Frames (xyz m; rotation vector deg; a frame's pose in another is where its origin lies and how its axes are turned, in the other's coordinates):
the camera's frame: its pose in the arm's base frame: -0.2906 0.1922 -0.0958 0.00 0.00 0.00
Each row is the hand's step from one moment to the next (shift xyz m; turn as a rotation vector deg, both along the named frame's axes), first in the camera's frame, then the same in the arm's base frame.
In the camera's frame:
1: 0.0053 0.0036 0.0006 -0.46 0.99 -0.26
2: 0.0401 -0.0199 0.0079 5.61 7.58 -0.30
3: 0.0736 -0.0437 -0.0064 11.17 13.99 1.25
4: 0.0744 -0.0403 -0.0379 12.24 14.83 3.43
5: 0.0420 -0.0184 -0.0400 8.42 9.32 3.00
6: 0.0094 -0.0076 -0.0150 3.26 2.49 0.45
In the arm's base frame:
1: 0.0053 0.0036 0.0006 -0.46 0.99 -0.26
2: 0.0401 -0.0199 0.0079 5.61 7.58 -0.30
3: 0.0736 -0.0437 -0.0064 11.17 13.99 1.25
4: 0.0744 -0.0403 -0.0379 12.24 14.83 3.43
5: 0.0420 -0.0184 -0.0400 8.42 9.32 3.00
6: 0.0094 -0.0076 -0.0150 3.26 2.49 0.45

